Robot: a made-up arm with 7 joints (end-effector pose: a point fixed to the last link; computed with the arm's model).
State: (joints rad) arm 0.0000 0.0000 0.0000 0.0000 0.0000 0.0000 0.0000
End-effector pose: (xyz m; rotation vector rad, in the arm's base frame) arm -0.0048 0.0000 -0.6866 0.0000 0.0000 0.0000
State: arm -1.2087 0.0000 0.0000 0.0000 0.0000 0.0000 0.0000
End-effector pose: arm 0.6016 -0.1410 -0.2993 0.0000 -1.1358 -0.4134
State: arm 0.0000 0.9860 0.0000 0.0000 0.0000 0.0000 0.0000
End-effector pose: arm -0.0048 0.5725 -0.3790 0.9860 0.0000 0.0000
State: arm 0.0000 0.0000 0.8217 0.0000 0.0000 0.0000 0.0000
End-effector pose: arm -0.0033 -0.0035 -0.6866 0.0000 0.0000 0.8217
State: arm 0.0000 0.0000 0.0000 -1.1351 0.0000 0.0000 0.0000
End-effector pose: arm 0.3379 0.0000 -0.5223 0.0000 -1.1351 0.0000
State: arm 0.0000 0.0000 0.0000 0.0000 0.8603 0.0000 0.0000
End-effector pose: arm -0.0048 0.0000 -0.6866 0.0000 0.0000 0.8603
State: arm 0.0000 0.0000 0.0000 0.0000 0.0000 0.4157 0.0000
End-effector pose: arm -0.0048 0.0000 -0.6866 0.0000 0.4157 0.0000
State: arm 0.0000 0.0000 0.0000 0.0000 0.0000 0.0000 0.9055
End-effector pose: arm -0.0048 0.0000 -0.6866 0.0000 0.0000 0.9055
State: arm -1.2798 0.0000 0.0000 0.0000 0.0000 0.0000 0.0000
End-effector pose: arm 0.6167 -0.1558 -0.2586 0.0000 -1.2026 -0.4378
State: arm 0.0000 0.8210 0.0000 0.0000 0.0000 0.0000 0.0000
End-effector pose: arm -0.0048 0.5025 -0.4679 0.8210 0.0000 0.0000
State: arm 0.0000 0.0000 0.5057 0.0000 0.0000 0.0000 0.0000
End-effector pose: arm -0.0042 -0.0023 -0.6866 0.0000 0.0000 0.5057
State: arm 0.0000 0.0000 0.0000 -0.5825 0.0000 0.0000 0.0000
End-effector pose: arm 0.1952 0.0000 -0.6521 0.0000 -0.5825 0.0000
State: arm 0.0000 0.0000 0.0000 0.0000 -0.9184 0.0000 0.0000
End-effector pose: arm -0.0048 0.0000 -0.6866 0.0000 0.0000 -0.9184
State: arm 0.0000 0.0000 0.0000 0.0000 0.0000 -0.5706 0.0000
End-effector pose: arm -0.0048 0.0000 -0.6866 0.0000 -0.5706 0.0000
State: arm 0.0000 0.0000 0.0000 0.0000 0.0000 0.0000 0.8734
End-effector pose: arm -0.0048 0.0000 -0.6866 0.0000 0.0000 0.8734
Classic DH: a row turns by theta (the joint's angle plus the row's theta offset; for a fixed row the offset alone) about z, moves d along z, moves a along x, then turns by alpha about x. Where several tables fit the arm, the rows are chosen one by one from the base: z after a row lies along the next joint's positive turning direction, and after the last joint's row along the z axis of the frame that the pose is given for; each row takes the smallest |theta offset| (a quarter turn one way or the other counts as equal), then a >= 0, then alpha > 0; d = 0 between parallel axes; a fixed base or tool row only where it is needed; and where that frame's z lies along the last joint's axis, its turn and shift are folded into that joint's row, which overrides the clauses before.
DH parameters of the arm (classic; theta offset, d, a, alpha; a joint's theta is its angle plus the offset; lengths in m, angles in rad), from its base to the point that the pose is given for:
base (fixed): 0 0 0 -1.2217
joint 1: 1.5708 0 0 1.5708
joint 2: 1.2217 0 0 -1.5708
joint 3: -1.5708 -0.3357 0.0377 -1.5708
joint 4: 0 0 -0.0425 1.5708
joint 5: 0 -0.3509 0 -1.5708
joint 6: 0 0 0 1.5708
joint 7: 0 0 0 0

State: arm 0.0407 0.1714 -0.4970 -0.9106 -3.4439 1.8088 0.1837
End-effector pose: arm 0.2312 -0.0326 -0.6087 -2.3898 1.0043 0.6426
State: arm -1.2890 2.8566 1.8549 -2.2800 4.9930 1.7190 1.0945
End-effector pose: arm -0.3149 -0.1615 -0.0647 0.6071 0.5411 -0.3348
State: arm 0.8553 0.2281 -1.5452 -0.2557 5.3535 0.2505 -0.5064
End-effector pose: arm -0.5047 -0.0063 -0.4722 -0.8333 0.2717 -2.6114
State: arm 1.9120 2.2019 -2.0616 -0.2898 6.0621 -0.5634 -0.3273
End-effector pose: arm 0.1171 0.6375 0.2395 1.8591 -2.0682 0.8715
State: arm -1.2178 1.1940 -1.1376 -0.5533 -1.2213 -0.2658 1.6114
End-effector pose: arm 0.5544 0.3976 0.0159 0.9369 -0.9947 -0.8210
